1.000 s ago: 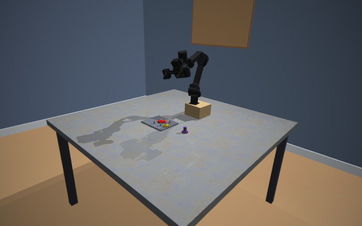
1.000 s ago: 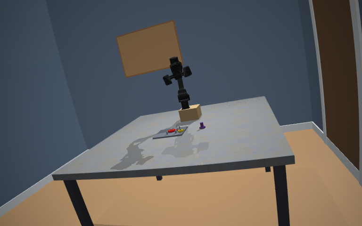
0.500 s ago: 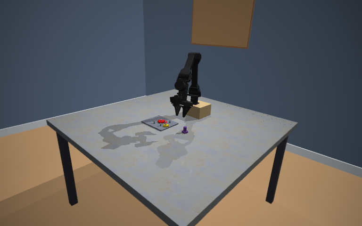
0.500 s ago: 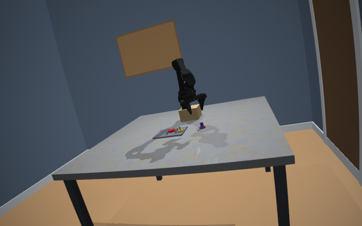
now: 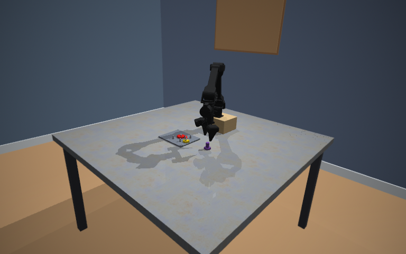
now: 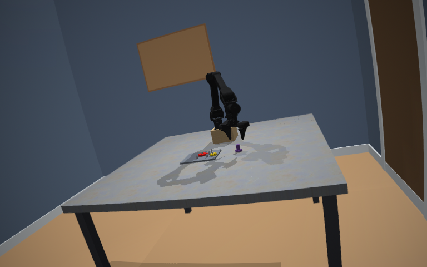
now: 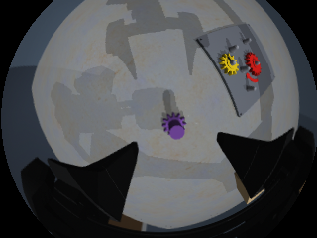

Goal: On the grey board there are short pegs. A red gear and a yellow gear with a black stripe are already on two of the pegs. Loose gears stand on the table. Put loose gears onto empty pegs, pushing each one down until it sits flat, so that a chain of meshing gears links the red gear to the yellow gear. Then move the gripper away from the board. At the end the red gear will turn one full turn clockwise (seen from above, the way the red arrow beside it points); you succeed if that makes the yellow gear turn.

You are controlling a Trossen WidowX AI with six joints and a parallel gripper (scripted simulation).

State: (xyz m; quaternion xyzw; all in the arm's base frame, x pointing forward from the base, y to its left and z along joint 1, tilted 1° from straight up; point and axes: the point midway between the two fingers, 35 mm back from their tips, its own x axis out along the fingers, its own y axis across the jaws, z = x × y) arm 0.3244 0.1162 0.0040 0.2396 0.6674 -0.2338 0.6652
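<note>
Right now the purple gear is 5 cm below my gripper tip. The rest, counted from my gripper tip: red gear 22 cm to the right, 5 cm below, 3 cm behind; then yellow gear 15 cm to the right, 5 cm below, 1 cm ahead.
</note>
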